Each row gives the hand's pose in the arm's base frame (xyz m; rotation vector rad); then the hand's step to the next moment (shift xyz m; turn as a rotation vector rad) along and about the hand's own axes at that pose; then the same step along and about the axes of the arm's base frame.
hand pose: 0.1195 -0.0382 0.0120 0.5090 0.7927 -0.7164
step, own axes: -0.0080 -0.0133 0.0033 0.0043 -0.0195 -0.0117
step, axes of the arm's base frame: -0.0123 -0.0078 0.0063 -0.0177 -0.0068 -0.0133
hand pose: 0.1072 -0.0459 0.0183 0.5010 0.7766 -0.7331
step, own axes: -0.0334 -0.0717 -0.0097 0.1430 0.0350 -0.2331
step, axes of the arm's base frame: -0.0744 -0.0269 0.0098 -0.0072 0.1158 -0.2501
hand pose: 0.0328 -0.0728 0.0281 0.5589 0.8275 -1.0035
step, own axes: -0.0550 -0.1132 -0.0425 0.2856 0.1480 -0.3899
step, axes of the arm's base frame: -0.1316 0.0091 0.0157 0.0814 0.2100 -0.4525
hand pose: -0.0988 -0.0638 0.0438 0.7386 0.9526 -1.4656
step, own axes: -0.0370 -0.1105 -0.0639 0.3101 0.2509 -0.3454
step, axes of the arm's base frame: -0.1099 0.0725 0.0183 0.1837 0.1604 -0.4679
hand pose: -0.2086 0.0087 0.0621 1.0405 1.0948 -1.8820
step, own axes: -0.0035 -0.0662 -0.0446 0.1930 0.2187 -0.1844
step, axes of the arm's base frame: -0.0428 0.0666 0.0109 0.1595 0.0480 -0.3022
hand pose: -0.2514 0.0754 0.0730 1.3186 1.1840 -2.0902
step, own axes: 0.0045 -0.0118 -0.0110 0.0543 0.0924 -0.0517
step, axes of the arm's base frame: -0.0045 0.0161 -0.0008 0.0663 -0.0040 -0.0987
